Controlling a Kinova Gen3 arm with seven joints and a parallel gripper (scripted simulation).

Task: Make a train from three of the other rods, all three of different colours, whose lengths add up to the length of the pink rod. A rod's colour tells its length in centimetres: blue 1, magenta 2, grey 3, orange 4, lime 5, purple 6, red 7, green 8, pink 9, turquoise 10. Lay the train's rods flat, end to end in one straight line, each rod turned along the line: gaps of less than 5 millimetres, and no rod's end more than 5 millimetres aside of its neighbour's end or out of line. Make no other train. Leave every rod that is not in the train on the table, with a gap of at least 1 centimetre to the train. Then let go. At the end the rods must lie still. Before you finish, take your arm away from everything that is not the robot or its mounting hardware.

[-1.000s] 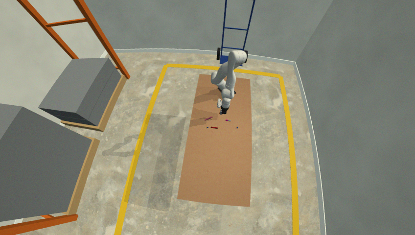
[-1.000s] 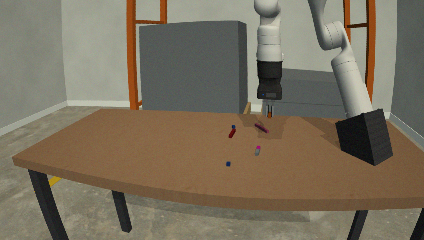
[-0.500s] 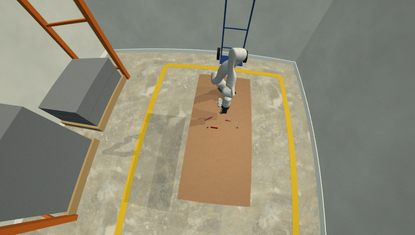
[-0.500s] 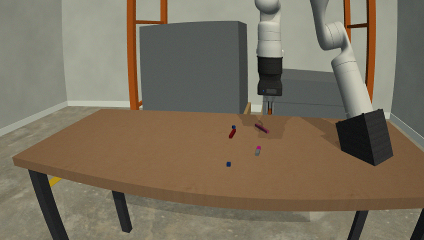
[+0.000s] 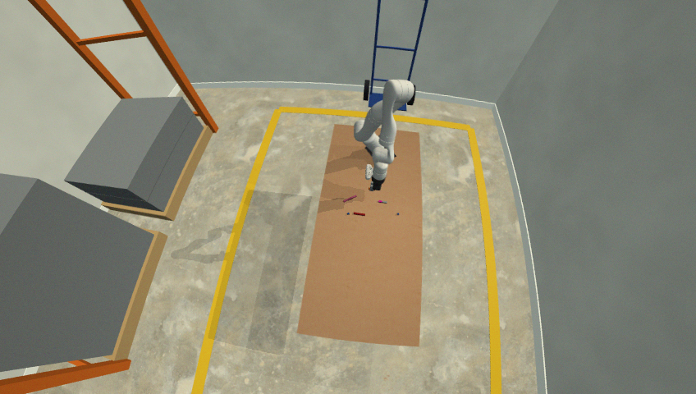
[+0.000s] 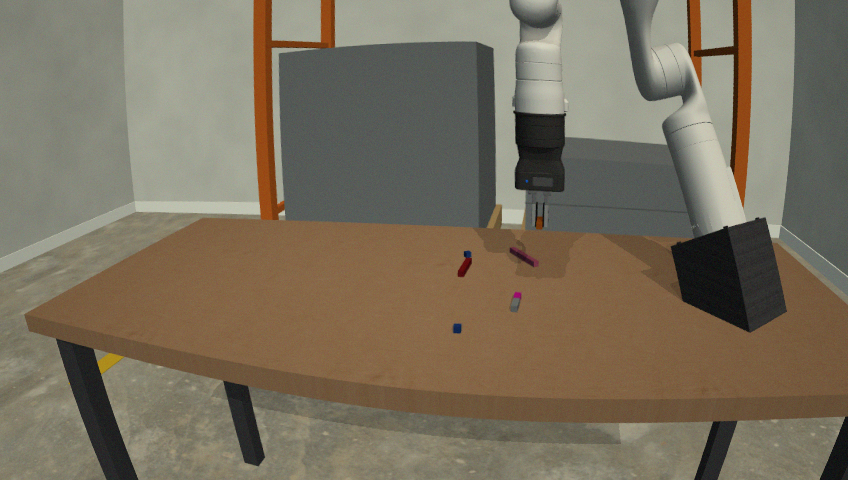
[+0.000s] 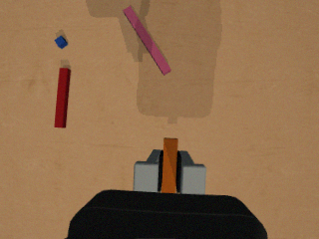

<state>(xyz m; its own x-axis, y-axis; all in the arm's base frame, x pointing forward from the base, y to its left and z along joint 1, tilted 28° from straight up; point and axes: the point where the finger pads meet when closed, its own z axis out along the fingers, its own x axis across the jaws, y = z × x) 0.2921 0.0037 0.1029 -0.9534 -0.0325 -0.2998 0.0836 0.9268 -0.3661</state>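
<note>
My hand is 4 cm short of the grey rod, 9 cm to the right of it and 11 cm above it. Round my hand: orange rod: 1 cm below; magenta rod: 3 cm ahead, 6 cm to the left, 11 cm below; pink rod: 2 cm ahead, 13 cm to the right, 11 cm below.
</note>
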